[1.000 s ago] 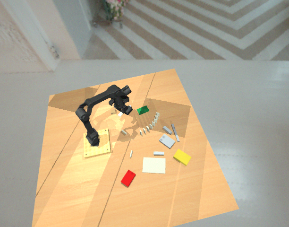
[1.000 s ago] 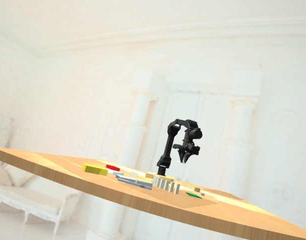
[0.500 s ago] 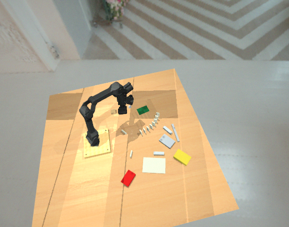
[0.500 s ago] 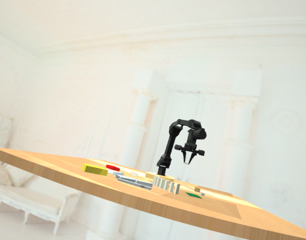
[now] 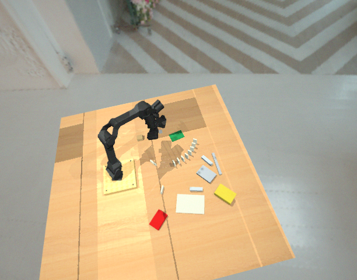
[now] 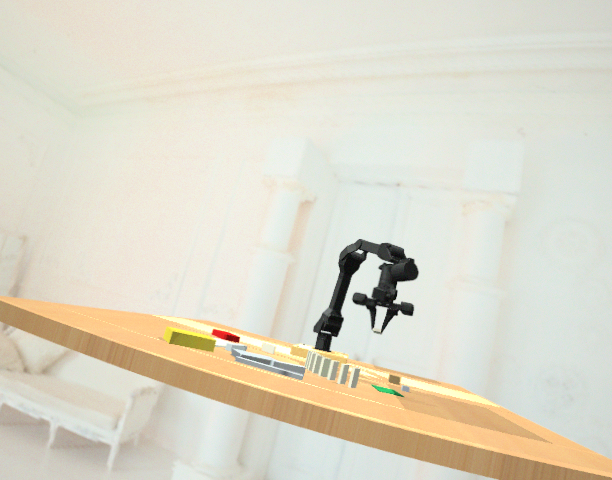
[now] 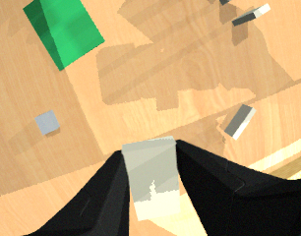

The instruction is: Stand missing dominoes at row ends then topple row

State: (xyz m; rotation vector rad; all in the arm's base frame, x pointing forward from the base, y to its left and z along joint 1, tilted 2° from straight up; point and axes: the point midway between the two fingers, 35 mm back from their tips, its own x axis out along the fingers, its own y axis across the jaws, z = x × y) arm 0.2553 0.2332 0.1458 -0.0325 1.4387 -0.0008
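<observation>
Now: the green tile 150 mm below my gripper tip, 110 mm ahead of it and 80 mm to the left of it. From my gripper tip the other things lie so: grey cube 140 mm below, 120 mm to the left, 10 mm behind; tan block 150 mm behind, 140 mm below, 70 mm to the left; grey plate 300 mm ahead, 230 mm to the right, 140 mm below.
</observation>
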